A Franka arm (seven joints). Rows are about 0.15 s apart.
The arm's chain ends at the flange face. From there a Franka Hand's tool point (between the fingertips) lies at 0.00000 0.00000 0.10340 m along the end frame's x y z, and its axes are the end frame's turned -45 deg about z.
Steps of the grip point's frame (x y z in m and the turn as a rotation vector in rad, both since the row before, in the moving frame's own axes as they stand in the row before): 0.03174, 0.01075, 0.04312, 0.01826, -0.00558, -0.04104; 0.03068, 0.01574, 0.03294, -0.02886, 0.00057, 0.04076; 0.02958, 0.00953, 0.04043, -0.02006, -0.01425, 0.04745; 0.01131, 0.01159, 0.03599, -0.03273, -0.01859, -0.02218; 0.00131, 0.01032, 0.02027, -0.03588, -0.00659, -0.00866; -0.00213, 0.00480, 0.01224, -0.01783, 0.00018, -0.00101
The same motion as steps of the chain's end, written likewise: 0.03181, -0.01395, 0.04314, 0.00897, -0.01686, -0.04104; 0.03072, -0.01268, 0.03298, -0.02000, 0.02081, 0.04076; 0.02729, -0.01669, 0.04046, -0.02426, 0.00411, 0.04745; 0.01512, -0.00354, 0.03606, -0.03629, 0.01000, -0.02218; 0.00607, 0.00328, 0.02034, -0.03003, 0.02071, -0.00866; 0.00057, 0.00361, 0.01226, -0.01248, 0.01273, -0.00101
